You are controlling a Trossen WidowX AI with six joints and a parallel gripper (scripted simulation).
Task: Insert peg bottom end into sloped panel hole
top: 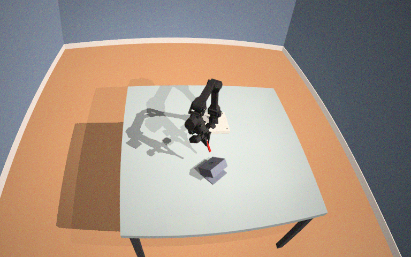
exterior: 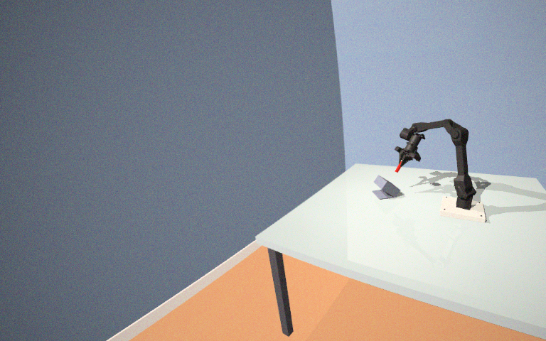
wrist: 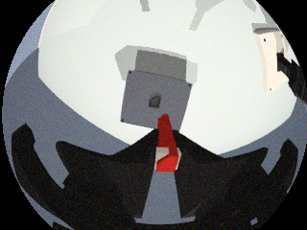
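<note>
Now: gripper tip 120 mm above the grey sloped panel, 60 mm short of it and 50 mm to the right of it. From my gripper tip the other things lie so: red peg 10 mm to the right, 10 mm behind, 10 mm above; panel foot 170 mm below, 70 mm ahead, 60 mm to the left.
</note>
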